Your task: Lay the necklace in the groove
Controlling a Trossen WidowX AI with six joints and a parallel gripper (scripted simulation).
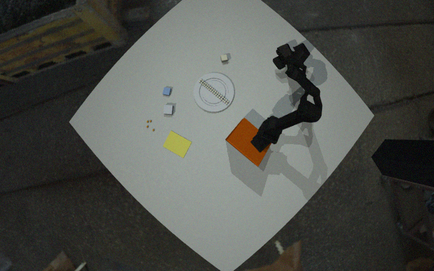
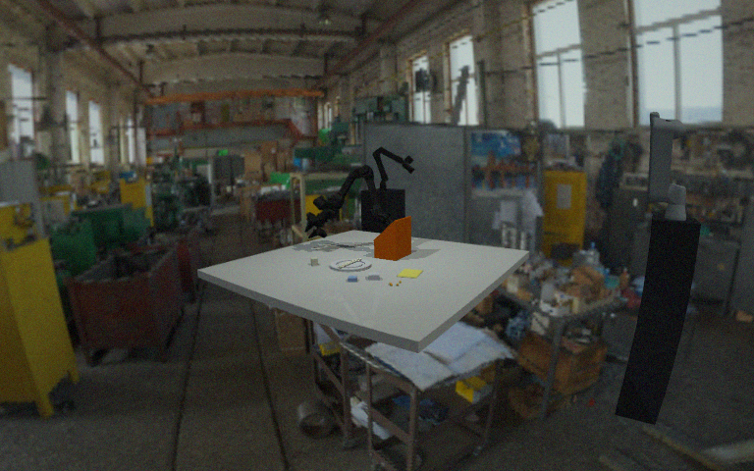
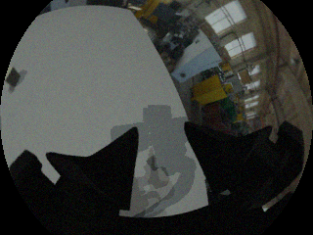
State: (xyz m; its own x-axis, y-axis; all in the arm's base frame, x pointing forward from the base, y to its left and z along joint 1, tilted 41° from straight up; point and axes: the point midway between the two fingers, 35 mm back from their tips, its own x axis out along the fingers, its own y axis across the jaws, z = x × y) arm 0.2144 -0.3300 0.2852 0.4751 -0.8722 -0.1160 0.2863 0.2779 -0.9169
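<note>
My gripper tip is now 190 mm short of the cream cube, 280 mm to the right of it and 70 mm above it. Also, from my gripper tip: blue cube 260 mm ahead, 610 mm to the left, 80 mm below; yellow pad 20 mm ahead, 740 mm to the left, 90 mm below.
</note>
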